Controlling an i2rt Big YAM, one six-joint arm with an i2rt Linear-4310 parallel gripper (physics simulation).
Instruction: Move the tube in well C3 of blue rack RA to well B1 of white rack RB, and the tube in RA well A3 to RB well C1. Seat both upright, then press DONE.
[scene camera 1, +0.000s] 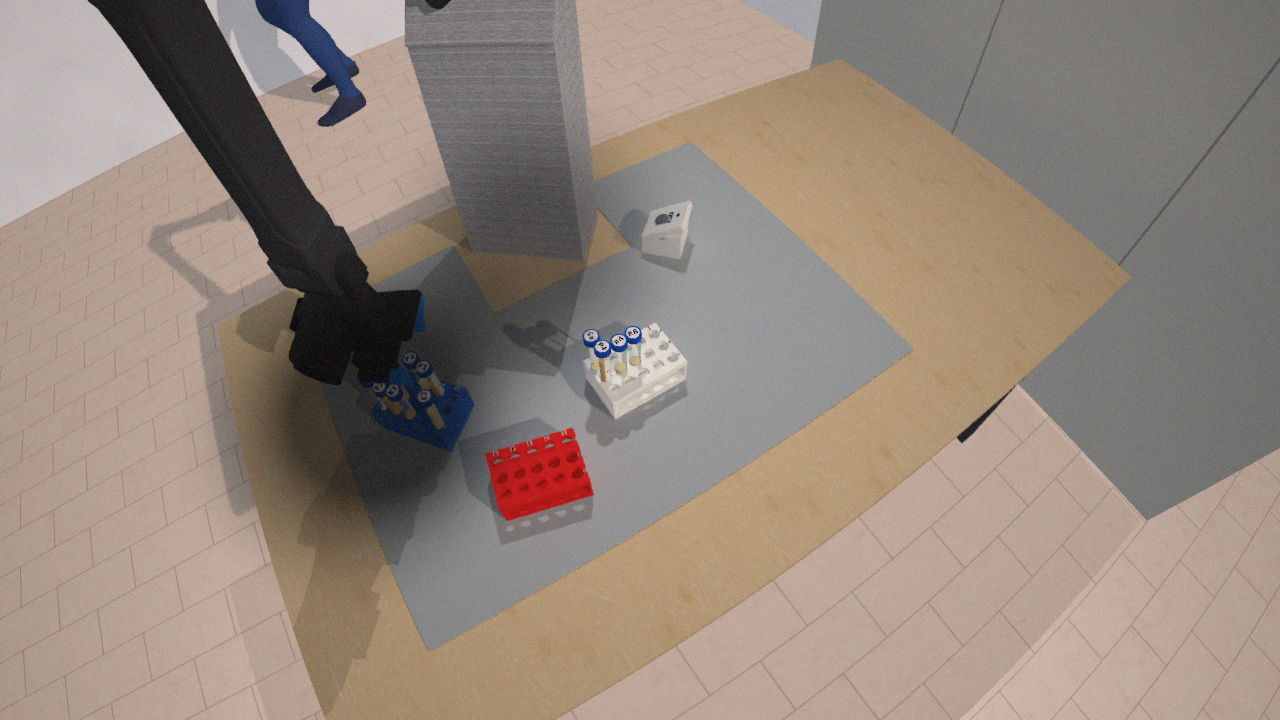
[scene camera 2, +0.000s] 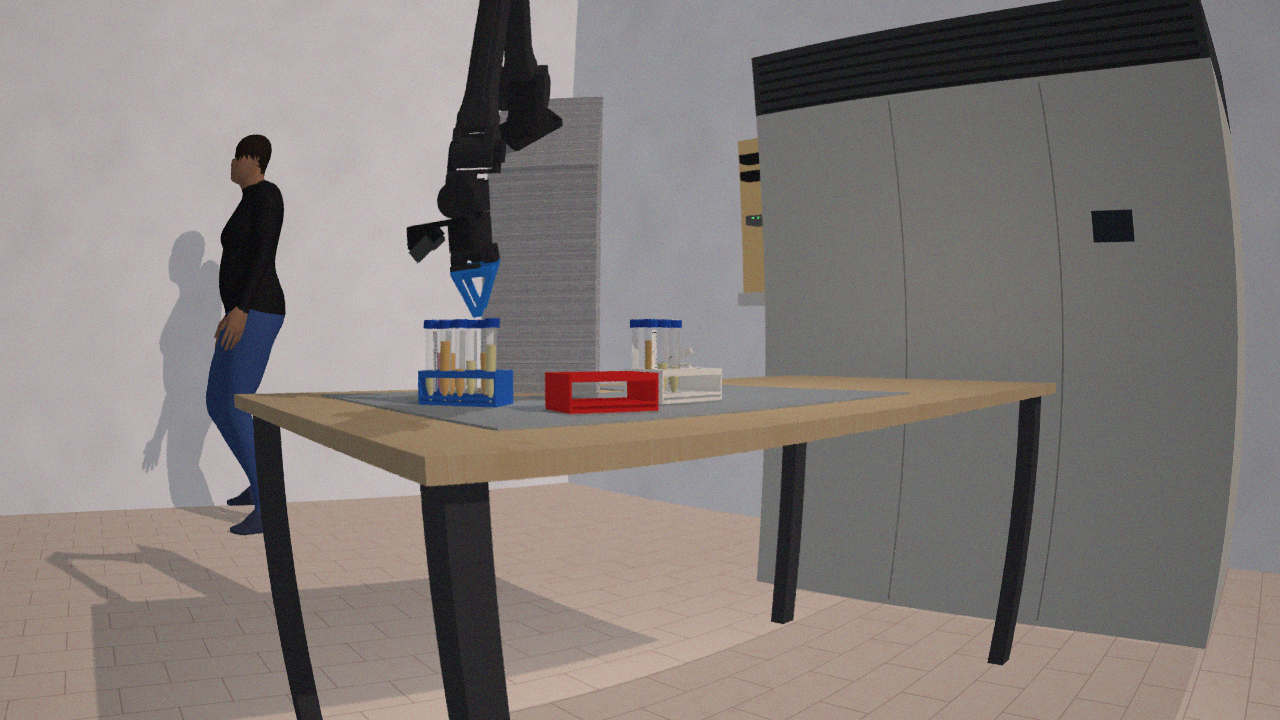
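Seen in the pictures: gripper, between the fingertips: (scene camera 1: 415, 358) (scene camera 2: 480, 312); arm's base, origin of its link: (scene camera 2: 528, 129).
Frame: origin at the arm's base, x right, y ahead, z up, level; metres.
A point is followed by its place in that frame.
The blue rack RA (scene camera 1: 458, 428) (scene camera 2: 465, 391) stands at the left of the mat and holds several upright tubes with blue caps; the gripper body hides part of it in scene camera 1, and I cannot tell which tubes are in C3 and A3. The white rack RB (scene camera 1: 662, 383) {x 0.082, y 0.432, z -0.516 m} (scene camera 2: 702, 385) {x 0.039, y 0.410, z -0.508 m} stands near the middle of the mat. Several blue-capped tubes stand at its left side. My gripper (scene camera 2: 478, 315) {x 0.330, y 0.193, z -0.394 m} is open and empty, with its blue fingertips just above the tube caps of the blue rack. In scene camera 1 the fingertips are mostly hidden.
An empty red rack (scene camera 1: 539, 474) (scene camera 2: 601, 392) stands between the two racks, nearer the front edge. A small white box (scene camera 1: 666, 231) {x -0.130, y 0.263, z -0.465 m} with a dark round spot stands at the back of the mat. A tall grey column (scene camera 1: 514, 134) {x 0.014, y 0.086, z -0.256 m} (scene camera 2: 554, 241) {x 0.013, y 0.089, z -0.251 m} rises behind. A person (scene camera 2: 253, 259) stands beyond the table.
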